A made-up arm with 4 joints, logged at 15 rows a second.
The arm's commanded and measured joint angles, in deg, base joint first. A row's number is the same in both.
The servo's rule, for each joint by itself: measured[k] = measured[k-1] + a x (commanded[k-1-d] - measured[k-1]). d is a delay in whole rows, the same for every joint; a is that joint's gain. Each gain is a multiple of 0.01, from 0.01 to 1. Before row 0 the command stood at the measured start. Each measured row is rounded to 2 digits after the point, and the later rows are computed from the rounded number. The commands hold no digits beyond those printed.
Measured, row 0:
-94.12, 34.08, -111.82, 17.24
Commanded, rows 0 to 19:
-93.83, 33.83, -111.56, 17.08
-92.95, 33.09, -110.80, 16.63
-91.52, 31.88, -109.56, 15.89
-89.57, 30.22, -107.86, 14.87
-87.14, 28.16, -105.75, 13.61
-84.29, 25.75, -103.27, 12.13
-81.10, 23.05, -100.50, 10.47
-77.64, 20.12, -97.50, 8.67
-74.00, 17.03, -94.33, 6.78
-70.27, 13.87, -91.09, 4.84
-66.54, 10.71, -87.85, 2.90
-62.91, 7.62, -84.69, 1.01
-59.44, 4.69, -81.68, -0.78
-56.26, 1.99, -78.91, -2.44
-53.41, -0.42, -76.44, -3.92
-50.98, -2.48, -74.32, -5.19
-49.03, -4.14, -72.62, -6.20
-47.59, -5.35, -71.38, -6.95
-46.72, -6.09, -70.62, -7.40
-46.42, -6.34, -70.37, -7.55
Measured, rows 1 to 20:
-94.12, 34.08, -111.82, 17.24
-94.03, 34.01, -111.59, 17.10
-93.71, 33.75, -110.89, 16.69
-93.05, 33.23, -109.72, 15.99
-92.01, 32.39, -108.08, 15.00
-90.55, 31.21, -106.03, 13.78
-88.67, 29.68, -103.60, 12.33
-86.40, 27.82, -100.87, 10.69
-83.77, 25.66, -97.90, 8.91
-80.84, 23.24, -94.76, 7.04
-77.67, 20.62, -91.53, 5.10
-74.33, 17.85, -88.29, 3.16
-70.90, 14.99, -85.12, 1.27
-67.46, 12.11, -82.09, -0.53
-64.10, 9.28, -79.29, -2.21
-60.89, 6.56, -76.78, -3.71
-57.92, 4.03, -74.62, -5.01
-55.25, 1.74, -72.86, -6.06
-52.95, -0.25, -71.56, -6.84
-51.08, -1.89, -70.73, -7.33
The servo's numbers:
d 1
a 0.30 0.28 0.88 0.88

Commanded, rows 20 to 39:
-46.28, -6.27, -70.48, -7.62
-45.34, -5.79, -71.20, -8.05
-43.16, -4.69, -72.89, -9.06
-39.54, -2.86, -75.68, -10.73
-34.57, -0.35, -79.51, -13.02
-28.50, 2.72, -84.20, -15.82
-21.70, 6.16, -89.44, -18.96
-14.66, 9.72, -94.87, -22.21
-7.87, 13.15, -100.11, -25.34
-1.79, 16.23, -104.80, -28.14
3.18, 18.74, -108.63, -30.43
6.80, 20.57, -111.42, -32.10
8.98, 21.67, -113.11, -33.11
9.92, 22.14, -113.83, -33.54
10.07, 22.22, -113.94, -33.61
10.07, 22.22, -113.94, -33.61
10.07, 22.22, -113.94, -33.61
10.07, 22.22, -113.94, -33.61
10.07, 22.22, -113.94, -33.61
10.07, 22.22, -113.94, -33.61
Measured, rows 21 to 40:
-49.68, -3.14, -70.41, -7.52
-48.66, -4.02, -70.47, -7.61
-47.66, -4.52, -71.11, -8.00
-46.31, -4.57, -72.68, -8.93
-44.28, -4.09, -75.32, -10.51
-41.37, -3.04, -79.01, -12.72
-37.51, -1.43, -83.58, -15.45
-32.77, 0.70, -88.74, -18.54
-27.34, 3.23, -94.13, -21.77
-21.50, 6.01, -99.39, -24.91
-15.59, 8.87, -104.15, -27.75
-9.96, 11.63, -108.09, -30.11
-4.93, 14.13, -111.02, -31.86
-0.76, 16.24, -112.86, -32.96
2.44, 17.89, -113.71, -33.47
4.73, 19.10, -113.91, -33.59
6.33, 19.97, -113.94, -33.61
7.45, 20.60, -113.94, -33.61
8.24, 21.05, -113.94, -33.61
8.79, 21.38, -113.94, -33.61

